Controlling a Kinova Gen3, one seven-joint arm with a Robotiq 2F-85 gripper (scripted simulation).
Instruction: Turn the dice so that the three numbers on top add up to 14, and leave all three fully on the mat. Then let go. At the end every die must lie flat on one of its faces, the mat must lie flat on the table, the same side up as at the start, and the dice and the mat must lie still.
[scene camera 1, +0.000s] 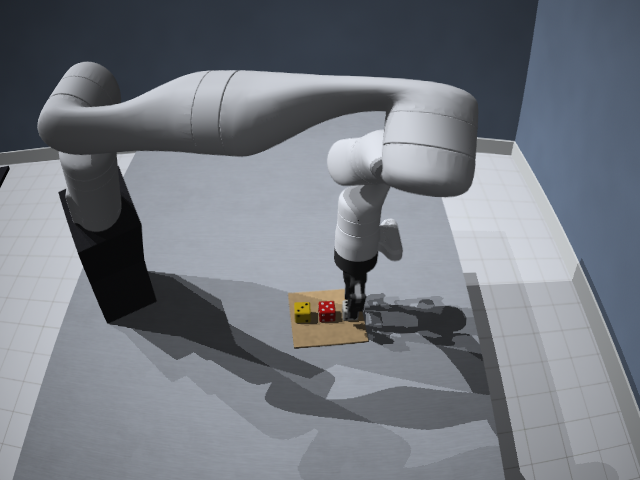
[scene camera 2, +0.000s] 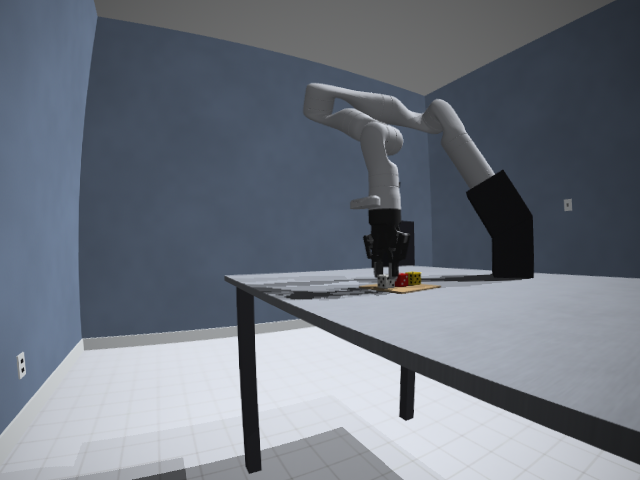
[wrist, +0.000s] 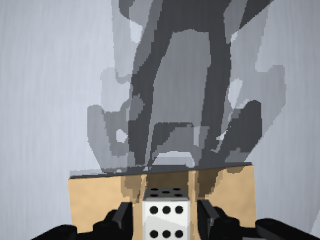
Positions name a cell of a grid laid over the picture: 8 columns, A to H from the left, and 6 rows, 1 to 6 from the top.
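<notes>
A tan mat (scene camera 1: E5) is part of the scene, and so is the gripper (scene camera 2: E4). Other views show the gripper too: the gripper (scene camera 1: E4), and again the gripper (wrist: E6).
</notes>
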